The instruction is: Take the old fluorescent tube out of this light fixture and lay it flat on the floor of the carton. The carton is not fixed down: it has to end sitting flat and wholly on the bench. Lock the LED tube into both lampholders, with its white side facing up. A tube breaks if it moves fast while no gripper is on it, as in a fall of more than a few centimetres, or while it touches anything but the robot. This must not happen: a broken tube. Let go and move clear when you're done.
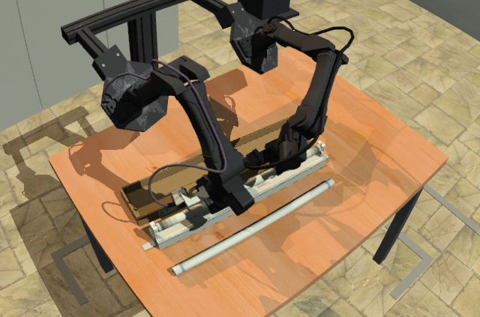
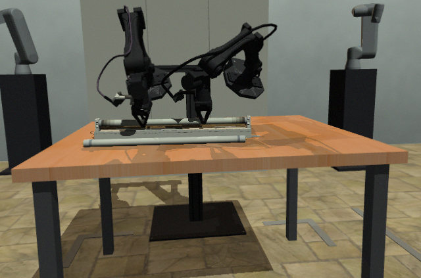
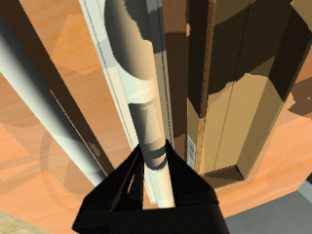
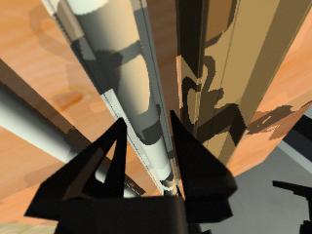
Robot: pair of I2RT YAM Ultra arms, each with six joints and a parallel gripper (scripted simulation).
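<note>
Right now my left hand is 12 cm to the left of the light fixture, 1 cm past it and 1 cm above it.
The light fixture is 10 mm ahead of my right hand, 120 mm to the left of it and 10 mm below it.
</note>
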